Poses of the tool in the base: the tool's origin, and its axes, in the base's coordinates. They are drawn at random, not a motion.
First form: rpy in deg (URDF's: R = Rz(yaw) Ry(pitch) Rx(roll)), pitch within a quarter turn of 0, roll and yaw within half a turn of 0; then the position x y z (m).
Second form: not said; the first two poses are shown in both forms.
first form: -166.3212, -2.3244, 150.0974, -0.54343, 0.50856, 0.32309
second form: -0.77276, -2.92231, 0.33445, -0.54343, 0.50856, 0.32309
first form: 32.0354, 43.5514, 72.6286, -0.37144, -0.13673, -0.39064
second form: -0.01014, 0.94885, 0.96409, -0.37144, -0.13673, -0.39064
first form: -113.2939, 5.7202, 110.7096, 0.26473, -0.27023, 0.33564
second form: -1.33358, -1.80035, 1.27615, 0.26473, -0.27023, 0.33564
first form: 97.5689, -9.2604, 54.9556, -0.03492, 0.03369, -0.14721
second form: 1.62944, 0.70580, 0.84314, -0.03492, 0.03369, -0.14721
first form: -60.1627, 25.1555, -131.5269, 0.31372, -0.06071, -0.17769
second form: -0.07181, 1.29643, -1.79641, 0.31372, -0.06071, -0.17769
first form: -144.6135, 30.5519, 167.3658, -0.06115, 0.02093, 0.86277
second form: 0.50053, 2.50568, -0.88362, -0.06115, 0.02093, 0.86277
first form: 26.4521, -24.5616, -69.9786, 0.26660, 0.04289, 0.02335
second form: 0.13781, -0.63716, -1.08159, 0.26660, 0.04289, 0.02335
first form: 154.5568, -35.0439, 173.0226, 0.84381, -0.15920, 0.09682
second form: -0.32915, -2.47820, -0.60982, 0.84381, -0.15920, 0.09682
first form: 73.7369, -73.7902, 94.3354, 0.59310, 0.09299, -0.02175
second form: 1.92675, 0.07200, 2.02799, 0.59310, 0.09299, -0.02175
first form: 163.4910, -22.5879, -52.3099, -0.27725, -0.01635, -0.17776
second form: 2.38530, -1.25840, 0.31085, -0.27725, -0.01635, -0.17776
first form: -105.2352, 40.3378, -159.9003, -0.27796, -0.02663, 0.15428
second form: 0.19496, 1.97876, -1.31757, -0.27796, -0.02663, 0.15428
